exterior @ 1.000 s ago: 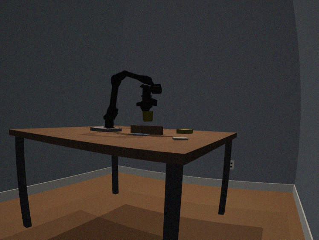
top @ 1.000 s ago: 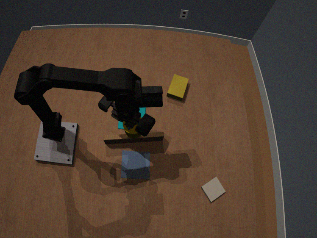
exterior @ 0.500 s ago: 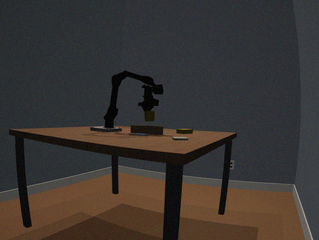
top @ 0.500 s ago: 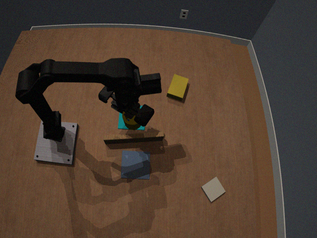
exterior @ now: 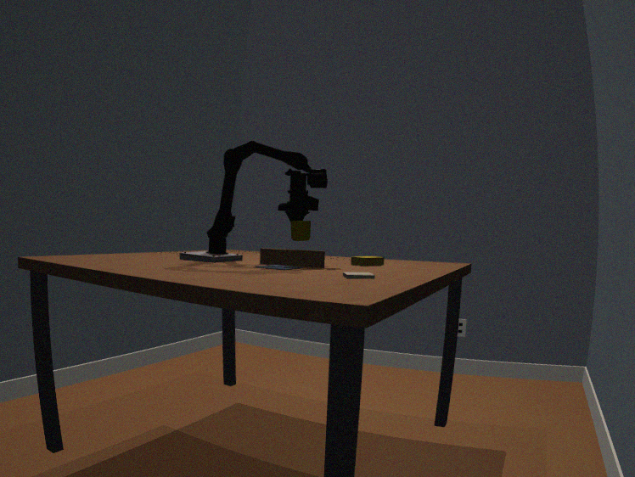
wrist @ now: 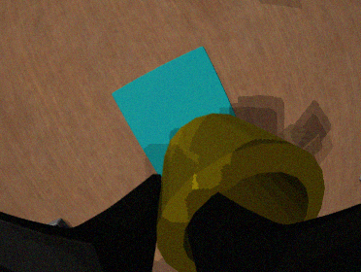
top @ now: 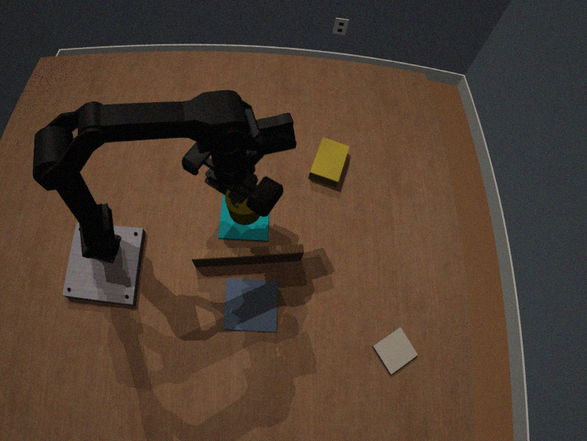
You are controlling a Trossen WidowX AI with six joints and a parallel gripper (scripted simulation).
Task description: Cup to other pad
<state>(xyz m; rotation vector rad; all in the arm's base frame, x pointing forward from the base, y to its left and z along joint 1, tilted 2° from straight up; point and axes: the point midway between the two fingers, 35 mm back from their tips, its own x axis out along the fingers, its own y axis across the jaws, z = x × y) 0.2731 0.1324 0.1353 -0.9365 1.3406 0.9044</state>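
Now: gripper tip 13 cm above the teal pad, 2 cm short of it and 1 cm to the right of it. The rest, counted from my gripper tip: yellow cup 2 cm ahead, 1 cm to the right; blue pad 18 cm to the right, 13 cm below, 7 cm ahead; low wall 10 cm below, 8 cm to the right, 5 cm ahead.
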